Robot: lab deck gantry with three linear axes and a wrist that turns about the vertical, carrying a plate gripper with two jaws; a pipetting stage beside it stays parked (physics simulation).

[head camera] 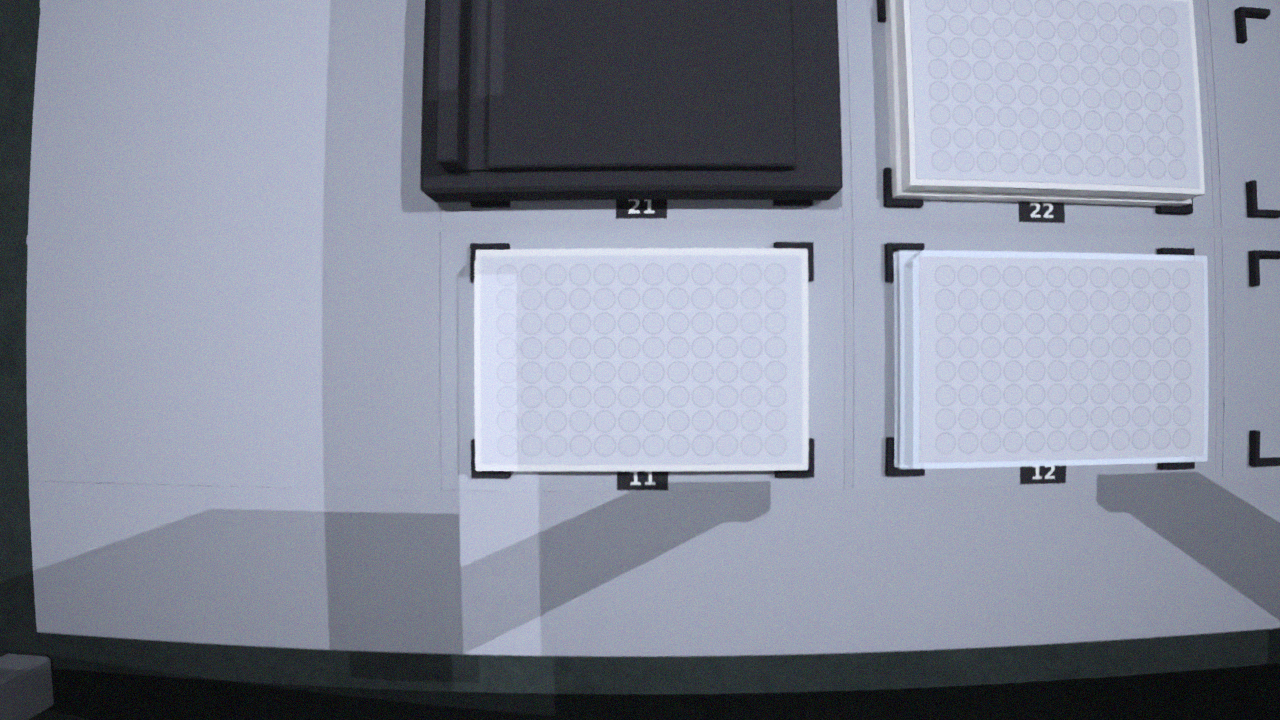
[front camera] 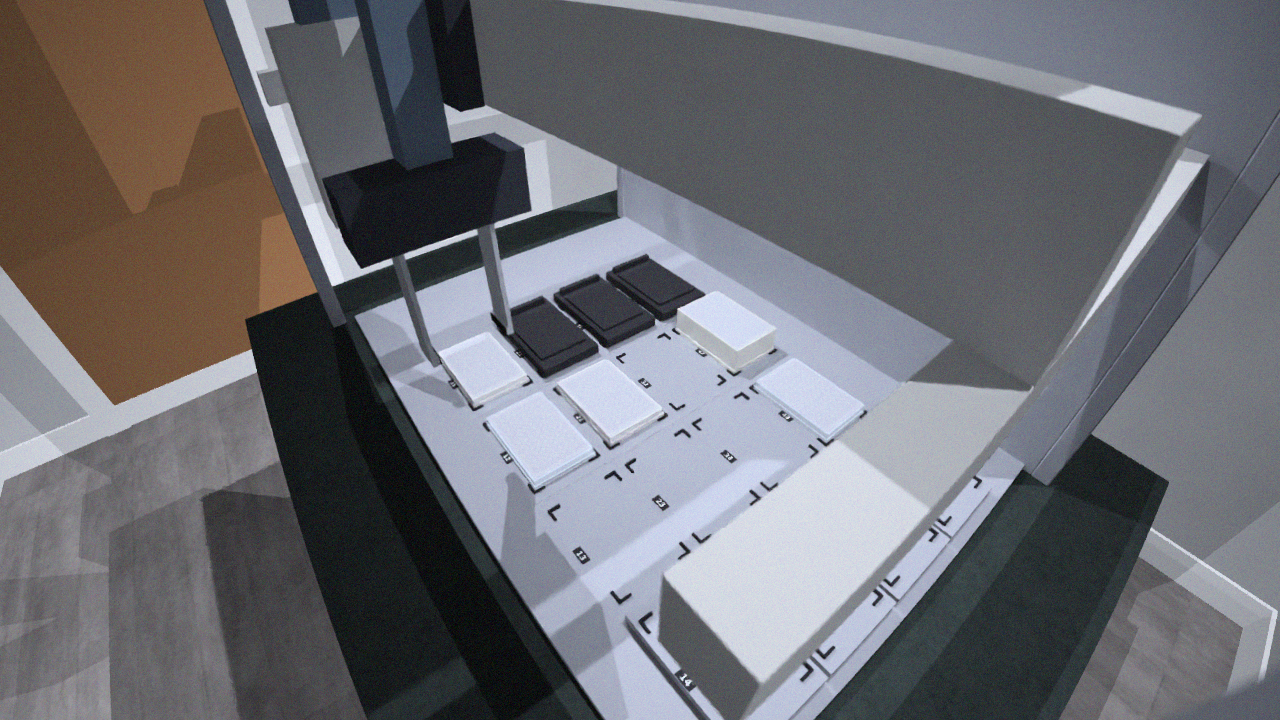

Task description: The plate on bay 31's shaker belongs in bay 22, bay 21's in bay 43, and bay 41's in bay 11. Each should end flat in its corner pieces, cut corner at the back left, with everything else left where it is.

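Pixels of known places: gripper, between the fingertips: (front camera: 468,341); robot's base, origin of its link: (head camera: 481,469).
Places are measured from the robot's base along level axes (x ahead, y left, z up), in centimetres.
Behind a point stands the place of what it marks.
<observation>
A white plate (front camera: 483,367) @[y 4.2, x 7.5, z 1.4 cm] (head camera: 640,360) @[y 4.3, x 6.3, z 1.4 cm] lies flat within bay 11's corner pieces. Another white plate (front camera: 611,400) @[y 14.7, x 23.8, z 1.4 cm] (head camera: 1047,98) @[y 14.5, x 22.2, z 1.4 cm] sits in bay 22; its back edge is outside the head view. A pale plate (front camera: 810,396) @[y 35.9, x 39.6, z 1.4 cm] lies flat in bay 43. The black shakers of bay 21 (front camera: 546,335) @[y 14.5, x 7.9, z 2.4 cm] (head camera: 635,89) @[y 14.0, x 6.2, z 2.4 cm], bay 31 (front camera: 604,308) @[y 25.1, x 7.6, z 2.4 cm] and bay 41 (front camera: 655,285) @[y 35.5, x 7.4, z 2.4 cm] carry no plates. My gripper (front camera: 473,347) @[y -0.2, x 19.4, z 16.0 cm] is open and empty, its fingers raised above bay 11. It is not visible in the head view. The cut corners are too small to make out.
A pale bluish plate (front camera: 541,438) @[y 4.2, x 23.9, z 1.4 cm] (head camera: 1056,360) @[y 4.2, x 22.3, z 1.4 cm] lies in bay 12, right of bay 11. A tall cream block (front camera: 726,320) @[y 36.1, x 23.2, z 4.2 cm] stands behind bay 22, near the back. A long pale box (front camera: 796,559) @[y -6.1, x 62.2, z 40.0 cm] and a large grey panel (front camera: 760,179) hang over the right side.
</observation>
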